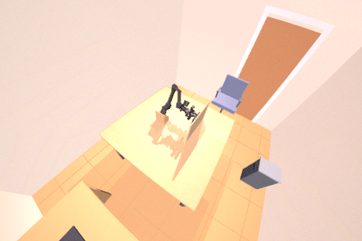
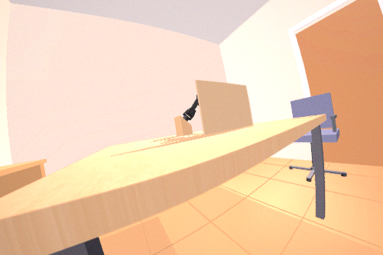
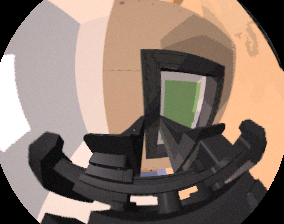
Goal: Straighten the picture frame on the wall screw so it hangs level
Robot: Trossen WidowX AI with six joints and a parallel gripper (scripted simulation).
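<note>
My gripper tip is now 50 mm above the picture frame and 10 mm to the left of it. Round my gripper tip: tan wall panel: 80 mm below, 20 mm ahead, 10 mm to the left.
</note>
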